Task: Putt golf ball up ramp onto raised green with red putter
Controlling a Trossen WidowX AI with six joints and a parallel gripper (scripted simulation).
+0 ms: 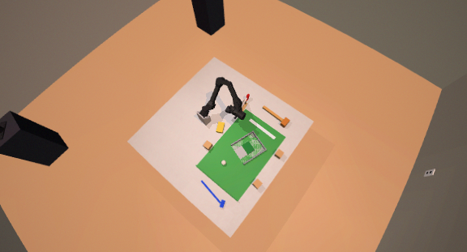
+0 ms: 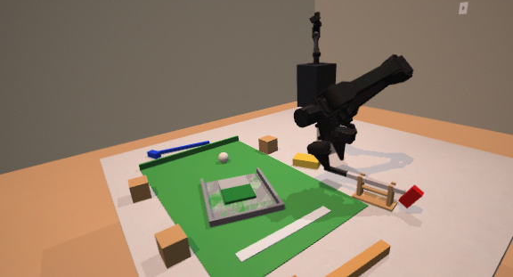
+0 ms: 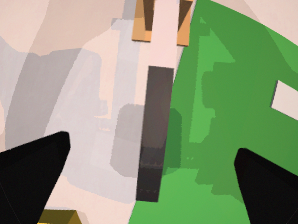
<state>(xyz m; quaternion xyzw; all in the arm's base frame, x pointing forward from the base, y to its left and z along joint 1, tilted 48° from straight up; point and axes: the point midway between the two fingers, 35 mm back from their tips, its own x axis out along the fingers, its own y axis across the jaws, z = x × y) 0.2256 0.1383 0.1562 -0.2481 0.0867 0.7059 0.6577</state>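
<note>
The yellow block lies 18 cm to the right of my gripper tip, 7 cm below it and 5 cm behind it. Round my gripper tip: white strip 26 cm ahead, 8 cm below, 7 cm to the left; then blue putter 67 cm to the right, 32 cm ahead, 7 cm below; then white golf ball 41 cm to the right, 20 cm ahead, 6 cm below.
</note>
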